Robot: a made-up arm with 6 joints.
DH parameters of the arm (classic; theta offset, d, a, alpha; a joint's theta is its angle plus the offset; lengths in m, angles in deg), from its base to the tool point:
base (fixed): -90 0.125 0 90
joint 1: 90 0.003 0.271 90
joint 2: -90 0.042 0.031 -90
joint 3: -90 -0.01 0.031 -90
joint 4: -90 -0.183 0.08 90
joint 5: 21.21 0 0.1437 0
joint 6: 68.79 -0.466 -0.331 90
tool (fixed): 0 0.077 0 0
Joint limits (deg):
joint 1: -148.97..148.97
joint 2: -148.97..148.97
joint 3: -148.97..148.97
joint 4: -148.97..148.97
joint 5: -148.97..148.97
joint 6: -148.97..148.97
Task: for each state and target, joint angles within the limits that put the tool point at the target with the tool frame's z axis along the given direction. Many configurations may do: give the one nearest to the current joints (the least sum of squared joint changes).
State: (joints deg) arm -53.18 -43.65 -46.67 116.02 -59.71 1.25
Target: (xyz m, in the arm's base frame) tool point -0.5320 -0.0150 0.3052 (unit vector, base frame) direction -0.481 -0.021 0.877
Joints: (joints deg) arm -59.29 -48.85 -38.31 71.85 -75.67 -24.60
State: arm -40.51 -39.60 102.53 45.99 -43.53 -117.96
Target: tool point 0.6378 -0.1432 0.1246 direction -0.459 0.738 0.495
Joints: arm -56.02 -21.12 92.87 29.07 -87.87 -148.97
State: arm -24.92 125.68 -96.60 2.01 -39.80 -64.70
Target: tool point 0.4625 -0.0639 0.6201 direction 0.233 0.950 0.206
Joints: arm -17.53 148.97 -73.07 47.18 -12.36 -81.29
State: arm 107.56 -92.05 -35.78 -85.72 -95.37 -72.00
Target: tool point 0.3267 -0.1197 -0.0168 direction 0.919 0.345 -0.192
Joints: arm 129.62 -126.76 -32.08 -134.19 -88.14 -48.14
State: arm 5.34 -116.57 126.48 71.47 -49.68 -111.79
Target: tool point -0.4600 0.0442 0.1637 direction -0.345 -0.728 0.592
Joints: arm 29.48 -92.11 120.25 59.31 -36.03 -97.36
